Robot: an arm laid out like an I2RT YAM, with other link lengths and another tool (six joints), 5 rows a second.
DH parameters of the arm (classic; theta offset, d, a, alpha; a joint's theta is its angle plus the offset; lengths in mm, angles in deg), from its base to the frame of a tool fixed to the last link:
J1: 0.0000 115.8 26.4 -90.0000
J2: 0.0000 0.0 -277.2 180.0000
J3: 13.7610 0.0 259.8 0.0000
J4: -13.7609 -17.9 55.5 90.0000
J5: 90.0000 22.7 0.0 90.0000
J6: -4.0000 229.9 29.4 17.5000
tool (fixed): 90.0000 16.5 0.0 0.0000
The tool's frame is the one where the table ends.
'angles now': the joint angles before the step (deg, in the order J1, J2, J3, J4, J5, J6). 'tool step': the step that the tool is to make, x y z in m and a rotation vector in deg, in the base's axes. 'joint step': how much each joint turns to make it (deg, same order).
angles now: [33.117, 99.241, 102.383, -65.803, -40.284, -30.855]
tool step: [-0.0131, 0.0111, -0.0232, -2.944, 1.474, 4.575]
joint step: [2.260, 3.965, 1.664, -2.906, 0.488, -3.624]
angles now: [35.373, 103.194, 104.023, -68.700, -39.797, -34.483]
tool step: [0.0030, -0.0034, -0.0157, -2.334, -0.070, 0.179]
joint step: [0.225, 1.094, -0.640, -0.096, 1.826, -0.847]
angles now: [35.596, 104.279, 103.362, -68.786, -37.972, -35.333]
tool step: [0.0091, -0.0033, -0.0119, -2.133, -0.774, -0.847]
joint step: [0.091, 1.094, 0.063, 0.517, 2.374, 0.166]
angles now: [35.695, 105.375, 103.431, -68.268, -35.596, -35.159]
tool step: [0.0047, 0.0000, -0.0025, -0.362, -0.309, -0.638]
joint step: [-0.019, 0.367, 0.135, 0.570, 0.657, 0.514]
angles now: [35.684, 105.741, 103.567, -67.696, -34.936, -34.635]
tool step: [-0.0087, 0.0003, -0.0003, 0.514, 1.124, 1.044]
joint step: [0.010, -0.403, -0.913, -0.543, -1.358, -0.756]
